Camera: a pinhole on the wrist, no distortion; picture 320 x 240 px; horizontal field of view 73.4 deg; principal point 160.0 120.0 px. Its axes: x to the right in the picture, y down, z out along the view. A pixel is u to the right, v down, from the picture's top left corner.
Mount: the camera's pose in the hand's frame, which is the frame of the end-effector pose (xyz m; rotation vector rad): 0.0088 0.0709 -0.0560 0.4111 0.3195 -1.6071
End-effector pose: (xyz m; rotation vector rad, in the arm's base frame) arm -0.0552 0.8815 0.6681 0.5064 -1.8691 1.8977
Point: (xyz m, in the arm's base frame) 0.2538 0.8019 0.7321
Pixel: outside the picture
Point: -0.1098 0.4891 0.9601
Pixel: 177.5 208.6
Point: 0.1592 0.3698 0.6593
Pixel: 131.3 54.8
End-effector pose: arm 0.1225 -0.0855 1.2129 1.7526 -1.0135 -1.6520
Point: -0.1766 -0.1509 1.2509
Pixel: 10.5 149.6
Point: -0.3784 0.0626 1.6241
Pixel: outside the picture
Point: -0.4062 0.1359 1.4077
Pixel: 43.6 9.5
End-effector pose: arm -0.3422 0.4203 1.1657 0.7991 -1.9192 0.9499
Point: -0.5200 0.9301 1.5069
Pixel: behind the camera
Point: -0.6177 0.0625 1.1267
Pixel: 58.4 202.2
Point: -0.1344 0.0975 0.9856
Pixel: 246.4 41.0
